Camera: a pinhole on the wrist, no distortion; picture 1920 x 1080 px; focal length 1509.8 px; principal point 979.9 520.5 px. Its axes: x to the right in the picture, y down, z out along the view. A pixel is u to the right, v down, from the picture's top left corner.
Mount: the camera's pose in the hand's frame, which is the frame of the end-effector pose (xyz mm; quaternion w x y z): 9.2 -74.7 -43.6 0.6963 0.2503 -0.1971 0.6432
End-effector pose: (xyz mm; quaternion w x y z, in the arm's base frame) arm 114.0 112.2 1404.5 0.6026 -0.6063 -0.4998 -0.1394
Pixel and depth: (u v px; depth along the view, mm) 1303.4 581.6 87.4
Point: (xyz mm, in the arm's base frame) 16.2 124.6 1471.0
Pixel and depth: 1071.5 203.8 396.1
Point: -185.2 336.7 1602.4
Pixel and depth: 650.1 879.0 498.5
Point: -412.9 228.5 1530.3
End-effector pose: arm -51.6 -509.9 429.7 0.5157 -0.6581 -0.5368 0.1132
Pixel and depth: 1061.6 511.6 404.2
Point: -420.6 -353.0 554.7
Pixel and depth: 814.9 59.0 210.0
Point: -223.7 -409.5 594.4
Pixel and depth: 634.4 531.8 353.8
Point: -386.8 -429.0 633.6
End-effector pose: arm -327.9 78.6 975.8 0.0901 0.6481 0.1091 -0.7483
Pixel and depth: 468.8 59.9 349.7
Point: -598.2 405.4 895.3
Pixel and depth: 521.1 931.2 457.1
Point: -675.6 444.5 1135.7
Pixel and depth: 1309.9 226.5 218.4
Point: -531.6 199.0 939.1
